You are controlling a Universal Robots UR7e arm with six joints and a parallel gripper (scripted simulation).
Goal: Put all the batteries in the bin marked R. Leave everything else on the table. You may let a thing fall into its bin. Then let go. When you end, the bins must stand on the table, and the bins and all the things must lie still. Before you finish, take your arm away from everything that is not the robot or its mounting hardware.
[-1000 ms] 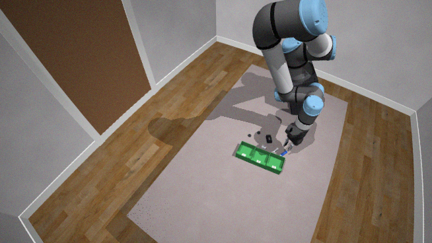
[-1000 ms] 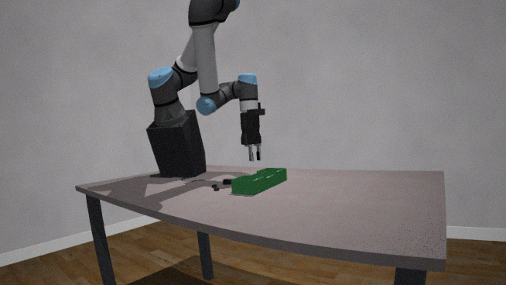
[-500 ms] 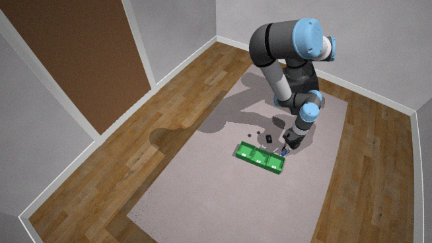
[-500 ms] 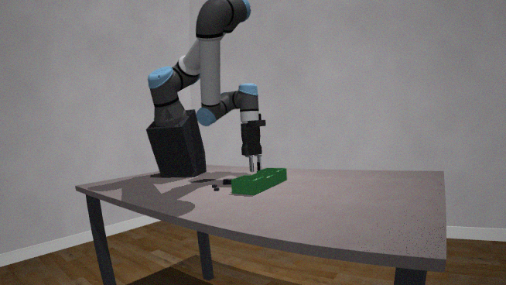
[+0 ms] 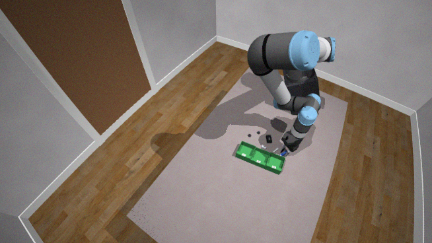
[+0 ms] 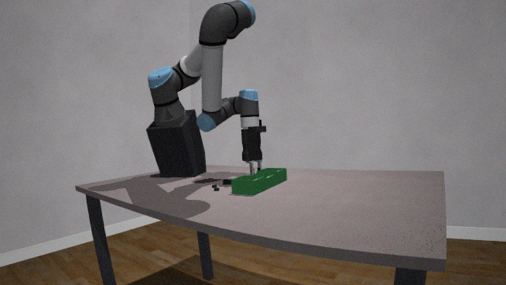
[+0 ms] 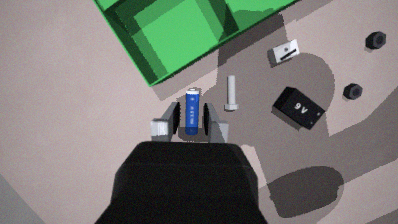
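The blue battery is 20 mm below my hand. From my hand the other things lie so: black 9 V battery 110 mm to the right, 60 mm behind, 20 mm below; small white clip 120 mm to the right, 20 mm below, 10 mm ahead; white bolt 40 mm to the right, 20 mm below, 10 mm behind.
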